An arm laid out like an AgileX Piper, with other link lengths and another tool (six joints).
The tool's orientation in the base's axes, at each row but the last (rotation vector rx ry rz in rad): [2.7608, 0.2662, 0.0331]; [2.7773, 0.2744, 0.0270]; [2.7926, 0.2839, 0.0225]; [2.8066, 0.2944, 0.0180]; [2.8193, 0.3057, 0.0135]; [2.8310, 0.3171, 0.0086]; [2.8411, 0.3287, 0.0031]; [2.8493, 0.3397, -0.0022]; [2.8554, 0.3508, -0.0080]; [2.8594, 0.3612, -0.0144]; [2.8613, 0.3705, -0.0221]
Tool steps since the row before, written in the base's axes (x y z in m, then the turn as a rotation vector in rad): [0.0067, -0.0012, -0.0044, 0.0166, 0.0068, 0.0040]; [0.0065, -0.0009, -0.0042, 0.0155, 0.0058, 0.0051]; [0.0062, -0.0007, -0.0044, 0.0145, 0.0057, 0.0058]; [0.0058, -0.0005, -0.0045, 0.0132, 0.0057, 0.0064]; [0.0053, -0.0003, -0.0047, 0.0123, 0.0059, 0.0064]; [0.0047, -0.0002, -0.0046, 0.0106, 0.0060, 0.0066]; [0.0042, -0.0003, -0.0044, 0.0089, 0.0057, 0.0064]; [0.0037, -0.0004, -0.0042, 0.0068, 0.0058, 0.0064]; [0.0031, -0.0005, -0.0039, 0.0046, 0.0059, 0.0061]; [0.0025, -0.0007, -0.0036, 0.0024, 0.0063, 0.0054]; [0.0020, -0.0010, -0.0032, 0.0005, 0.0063, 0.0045]
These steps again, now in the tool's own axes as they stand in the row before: [0.0064, 0.0007, 0.0049, 0.0175, -0.0018, -0.0052]; [0.0063, 0.0006, 0.0046, 0.0162, -0.0007, -0.0059]; [0.0060, 0.0004, 0.0047, 0.0152, -0.0006, -0.0066]; [0.0057, 0.0002, 0.0047, 0.0140, -0.0006, -0.0073]; [0.0052, 0.0000, 0.0048, 0.0131, -0.0010, -0.0073]; [0.0047, -0.0001, 0.0046, 0.0115, -0.0014, -0.0076]; [0.0042, 0.0000, 0.0045, 0.0098, -0.0016, -0.0074]; [0.0036, 0.0001, 0.0043, 0.0077, -0.0021, -0.0075]; [0.0030, 0.0002, 0.0040, 0.0056, -0.0028, -0.0073]; [0.0024, 0.0004, 0.0037, 0.0036, -0.0039, -0.0068]; [0.0018, 0.0006, 0.0034, 0.0018, -0.0046, -0.0059]
